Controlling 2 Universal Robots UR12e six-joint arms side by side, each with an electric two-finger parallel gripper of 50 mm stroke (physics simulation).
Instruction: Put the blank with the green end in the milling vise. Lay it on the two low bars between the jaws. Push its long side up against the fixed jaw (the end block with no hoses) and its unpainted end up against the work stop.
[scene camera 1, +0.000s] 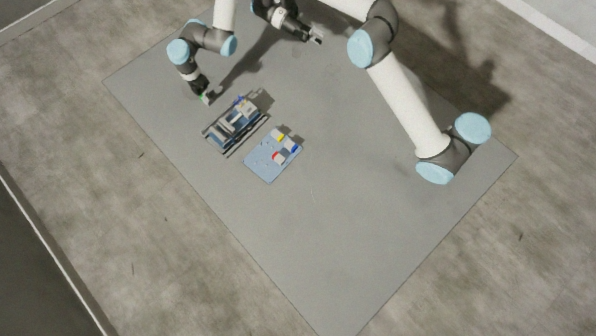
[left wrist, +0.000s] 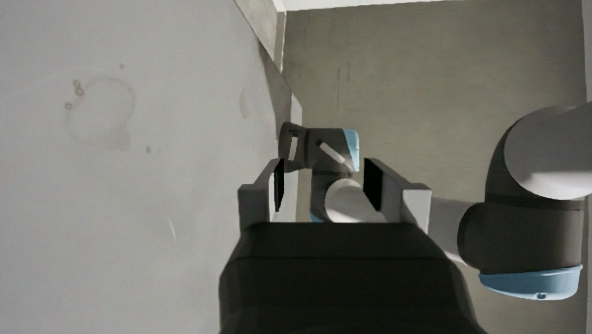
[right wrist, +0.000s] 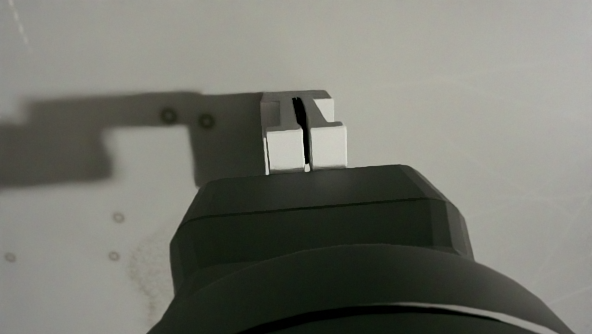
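The blank (scene camera 1: 201, 97) (right wrist: 326, 107) rests on the grey surface up-left of the vise; its green end shows in the scene view and is hidden behind the gripper body in the right wrist view. My right gripper (scene camera 1: 206, 96) (right wrist: 297, 120) is shut and empty, its fingers together over the blank, covering part of it. Whether they touch it I cannot tell. The milling vise (scene camera 1: 227, 124) has light grey blocks on a blue bed. Its two low bars, work stop and which jaw is fixed are too small to tell. My left gripper (scene camera 1: 316, 36) (left wrist: 323, 175) is open and empty, far from the blank.
A light blue board (scene camera 1: 260, 169) lies below and right of the vise. It carries blocks with yellow (scene camera 1: 280, 137), blue (scene camera 1: 294, 148) and red (scene camera 1: 275, 156) ends, and small pegs. Blue and yellow parts stand at the vise's upper right. The left arm's links reach across the upper right.
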